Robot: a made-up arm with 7 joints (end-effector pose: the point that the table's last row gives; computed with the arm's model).
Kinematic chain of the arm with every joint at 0, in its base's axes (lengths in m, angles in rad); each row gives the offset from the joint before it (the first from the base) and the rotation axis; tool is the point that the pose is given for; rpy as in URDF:
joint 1: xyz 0 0 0.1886 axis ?
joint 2: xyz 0 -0.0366 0.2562 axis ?
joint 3: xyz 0 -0.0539 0.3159 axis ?
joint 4: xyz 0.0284 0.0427 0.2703 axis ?
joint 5: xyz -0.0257 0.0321 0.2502 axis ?
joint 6: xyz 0 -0.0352 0.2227 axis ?
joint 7: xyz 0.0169 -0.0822 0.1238 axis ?
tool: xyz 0 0 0 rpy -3.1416 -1.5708 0
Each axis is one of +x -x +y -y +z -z.
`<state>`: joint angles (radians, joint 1 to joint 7).
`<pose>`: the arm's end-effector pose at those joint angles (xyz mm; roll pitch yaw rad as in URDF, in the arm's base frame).
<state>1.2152 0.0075 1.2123 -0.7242 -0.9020 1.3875 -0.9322</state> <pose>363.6 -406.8 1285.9 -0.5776 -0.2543 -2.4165</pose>
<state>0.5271 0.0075 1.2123 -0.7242 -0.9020 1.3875 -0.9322</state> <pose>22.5 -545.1 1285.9 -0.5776 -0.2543 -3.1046</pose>
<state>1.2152 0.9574 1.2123 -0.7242 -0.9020 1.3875 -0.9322</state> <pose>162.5 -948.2 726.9 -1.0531 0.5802 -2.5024</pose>
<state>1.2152 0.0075 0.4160 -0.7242 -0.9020 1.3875 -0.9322</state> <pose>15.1 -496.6 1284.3 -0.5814 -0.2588 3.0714</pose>
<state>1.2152 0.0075 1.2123 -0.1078 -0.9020 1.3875 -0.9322</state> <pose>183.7 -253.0 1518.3 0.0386 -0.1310 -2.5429</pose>
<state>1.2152 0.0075 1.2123 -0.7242 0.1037 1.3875 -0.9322</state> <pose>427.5 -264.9 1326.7 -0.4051 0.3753 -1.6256</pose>
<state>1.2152 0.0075 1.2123 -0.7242 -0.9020 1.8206 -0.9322</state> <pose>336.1 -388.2 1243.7 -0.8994 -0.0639 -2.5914</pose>
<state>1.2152 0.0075 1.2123 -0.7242 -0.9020 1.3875 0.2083</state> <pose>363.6 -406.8 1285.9 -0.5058 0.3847 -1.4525</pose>
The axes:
joint 1: +z
joint 2: -y
joint 3: +z
joint 4: +y
joint 5: +z
joint 6: -y
joint 7: +x

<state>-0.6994 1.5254 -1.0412 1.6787 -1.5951 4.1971 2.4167</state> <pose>-828.1 69.0 678.8 1.5863 -0.9665 2.5118</pose>
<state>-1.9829 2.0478 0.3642 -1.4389 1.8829 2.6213 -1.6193</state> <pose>48.7 539.6 -181.0 1.8675 -0.3942 -2.3425</pose>
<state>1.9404 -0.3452 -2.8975 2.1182 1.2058 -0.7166 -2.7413</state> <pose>404.7 -174.4 765.1 1.8478 -0.8410 2.7522</pose>
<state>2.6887 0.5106 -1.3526 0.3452 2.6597 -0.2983 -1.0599</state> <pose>421.5 74.6 1562.0 1.4434 -0.1682 -0.6376</pose>
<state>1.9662 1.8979 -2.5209 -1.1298 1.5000 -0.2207 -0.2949</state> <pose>308.2 -972.9 566.7 -0.8678 -0.9599 -1.8826</pose>
